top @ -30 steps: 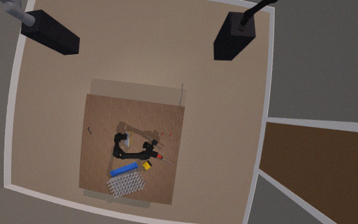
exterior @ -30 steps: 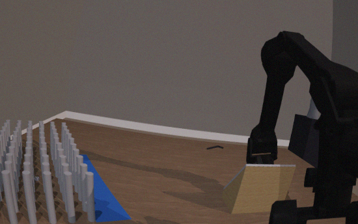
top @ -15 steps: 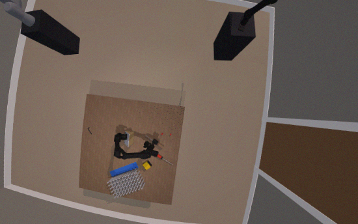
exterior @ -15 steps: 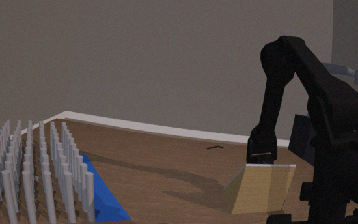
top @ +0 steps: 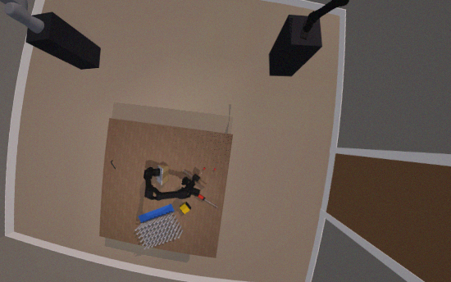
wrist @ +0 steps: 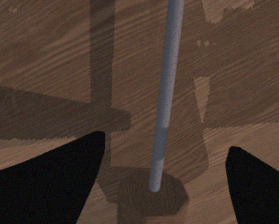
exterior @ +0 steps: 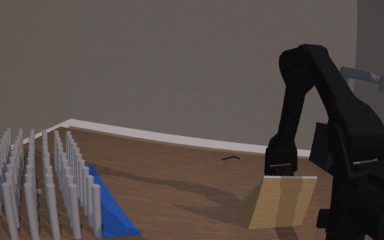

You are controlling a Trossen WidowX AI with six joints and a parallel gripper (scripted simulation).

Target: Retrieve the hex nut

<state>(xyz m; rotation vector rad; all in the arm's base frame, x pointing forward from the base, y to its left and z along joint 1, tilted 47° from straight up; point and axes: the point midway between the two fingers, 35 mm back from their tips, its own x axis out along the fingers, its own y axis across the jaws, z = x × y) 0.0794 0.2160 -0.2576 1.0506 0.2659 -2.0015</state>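
Right now my gripper tip is 3 cm to the left of the wooden-handled rod tool, 2 cm past it and 1 cm above it. From my gripper tip the other things lie so: yellow block (29 cm ahead, 11 cm to the right); small hex nut (52 cm ahead, 36 cm to the right, 2 cm below); blue taped strip (42 cm to the right, 38 cm ahead, 2 cm below).
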